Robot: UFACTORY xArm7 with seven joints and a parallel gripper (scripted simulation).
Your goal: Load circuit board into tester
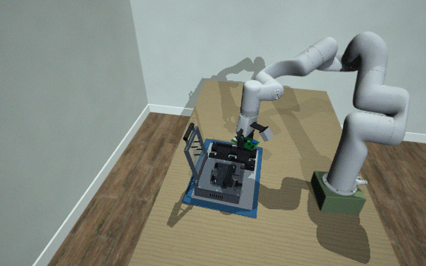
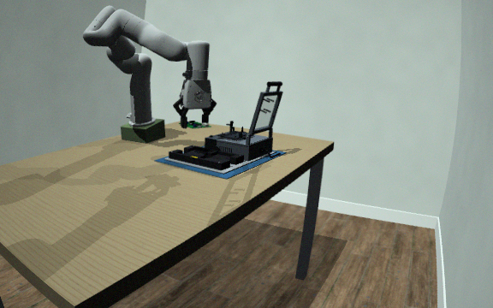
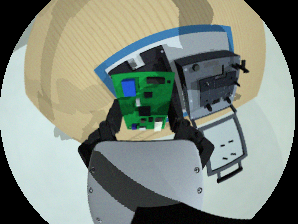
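My hand is right at the green circuit board. From my hand the other things lie so: lid 21 cm ahead, 14 cm to the left, 6 cm above; tester plate 9 cm ahead, 16 cm to the left, 5 cm below.
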